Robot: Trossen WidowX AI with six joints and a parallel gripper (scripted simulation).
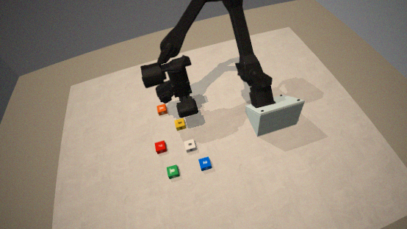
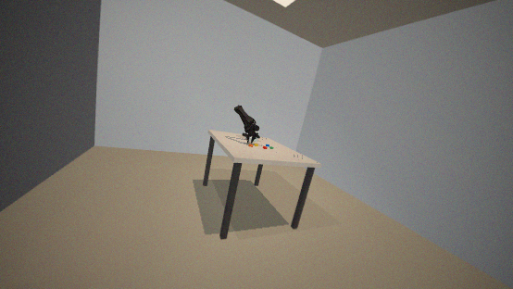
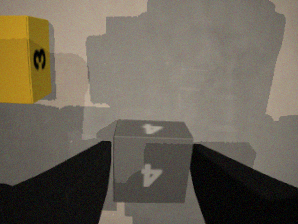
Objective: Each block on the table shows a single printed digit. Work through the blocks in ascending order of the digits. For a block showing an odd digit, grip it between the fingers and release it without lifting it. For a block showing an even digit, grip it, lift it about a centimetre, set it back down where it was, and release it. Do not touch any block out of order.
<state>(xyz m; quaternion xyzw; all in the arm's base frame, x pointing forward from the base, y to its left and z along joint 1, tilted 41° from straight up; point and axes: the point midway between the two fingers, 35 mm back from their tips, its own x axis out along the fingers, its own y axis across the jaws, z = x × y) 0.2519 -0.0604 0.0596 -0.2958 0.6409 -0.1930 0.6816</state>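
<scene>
Now: the grey block right at my gripper tip. Also, from my gripper tip: white block 160 mm to the left, 10 mm ahead; then orange block 90 mm ahead, 10 mm to the right; then yellow block 70 mm to the left, 30 mm ahead.
</scene>
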